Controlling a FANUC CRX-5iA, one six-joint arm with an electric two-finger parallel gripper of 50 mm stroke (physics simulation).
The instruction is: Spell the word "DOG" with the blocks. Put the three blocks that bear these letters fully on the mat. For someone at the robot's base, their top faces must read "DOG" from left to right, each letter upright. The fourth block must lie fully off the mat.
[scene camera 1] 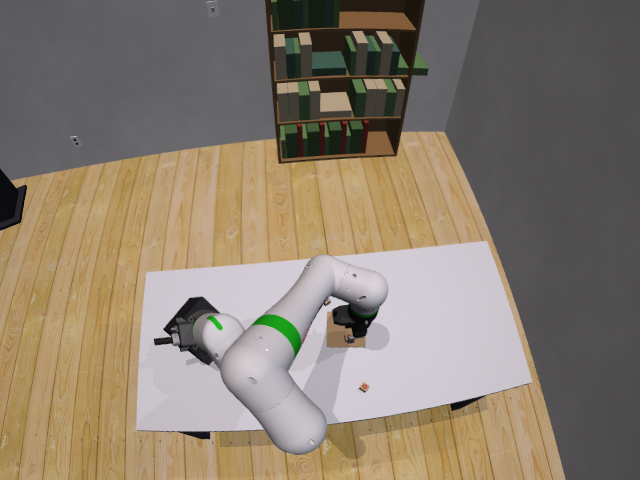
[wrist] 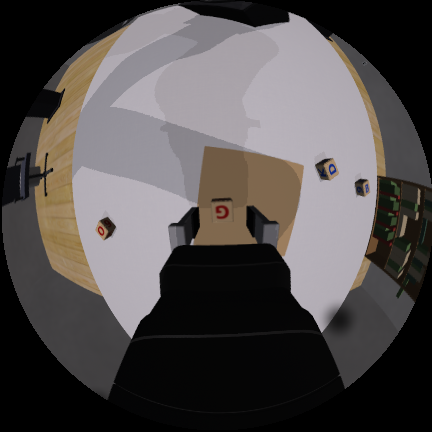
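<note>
The G block (scene camera 1: 349, 338) (wrist: 221, 211) sits on the brown mat (scene camera 1: 334, 341) (wrist: 272, 175), near its left edge in the wrist view. Its red G is upside down there, so it reads upright from the base. My gripper (scene camera 1: 353, 336) (wrist: 222, 215) is open and empty, its fingers apart on either side of the block with gaps. The O block (scene camera 1: 364, 386) (wrist: 105, 228) lies off the mat at the left of the wrist view. The D block (wrist: 327, 169) lies off the mat at the right, turned at an angle. The B block (wrist: 362, 187) lies beyond it, also off the mat.
The white table (scene camera 1: 439, 320) (wrist: 125, 195) carries the mat and blocks. The robot's base stands at its left end in the scene view and at the top of the wrist view. A bookshelf (scene camera 1: 272, 93) stands on the floor behind the table. The arm hides part of the table.
</note>
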